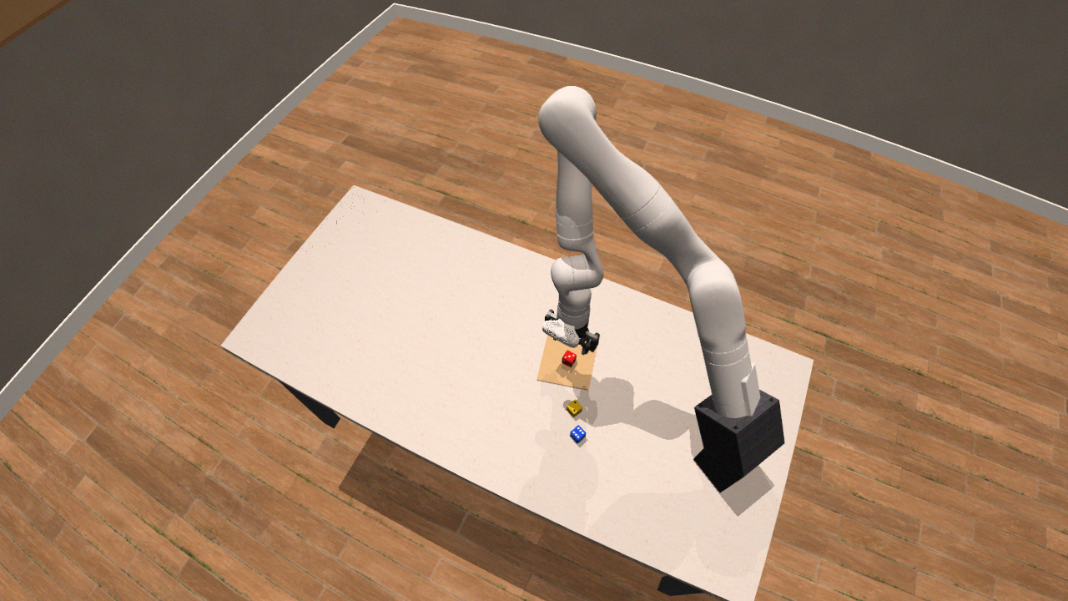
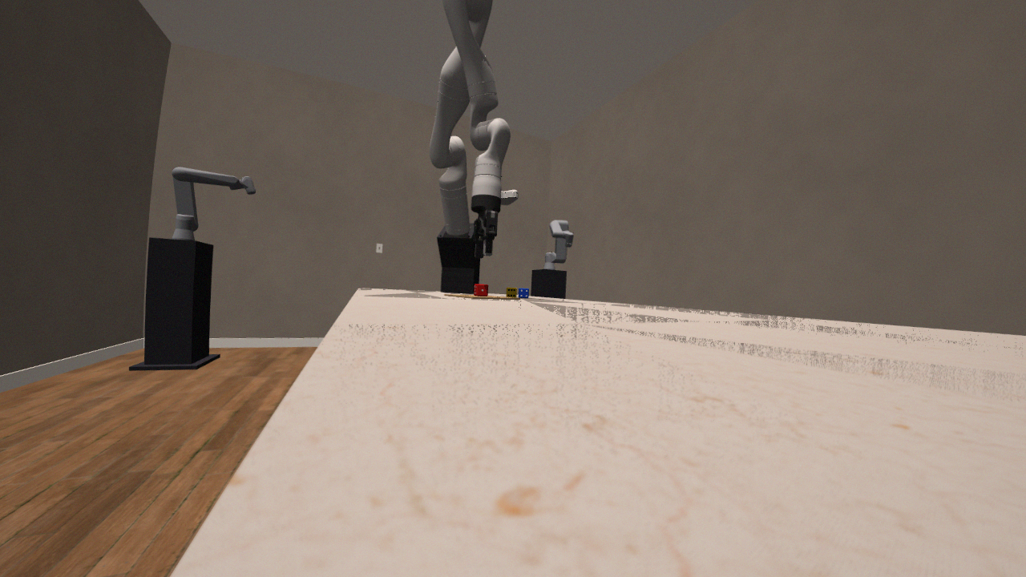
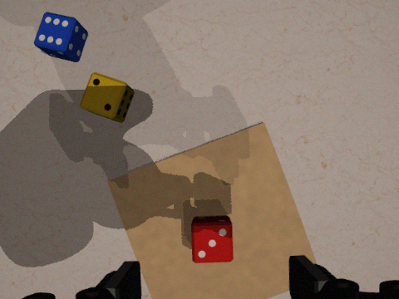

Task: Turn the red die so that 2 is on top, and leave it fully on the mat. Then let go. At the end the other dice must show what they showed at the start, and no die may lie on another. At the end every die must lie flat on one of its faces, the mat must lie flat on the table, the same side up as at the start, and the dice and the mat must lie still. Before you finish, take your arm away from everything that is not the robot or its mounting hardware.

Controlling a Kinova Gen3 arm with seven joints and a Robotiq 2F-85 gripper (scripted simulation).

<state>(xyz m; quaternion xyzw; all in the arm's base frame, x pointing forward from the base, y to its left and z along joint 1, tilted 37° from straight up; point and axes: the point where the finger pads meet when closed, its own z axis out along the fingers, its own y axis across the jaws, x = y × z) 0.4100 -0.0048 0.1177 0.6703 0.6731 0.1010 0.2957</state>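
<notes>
Right now my hand is 90 mm above the red die. Also, from my hand: blue die 180 mm to the left, 110 mm behind, 100 mm below; yellow die 120 mm to the left, 100 mm below, 70 mm behind; tan mat 110 mm below.
</notes>
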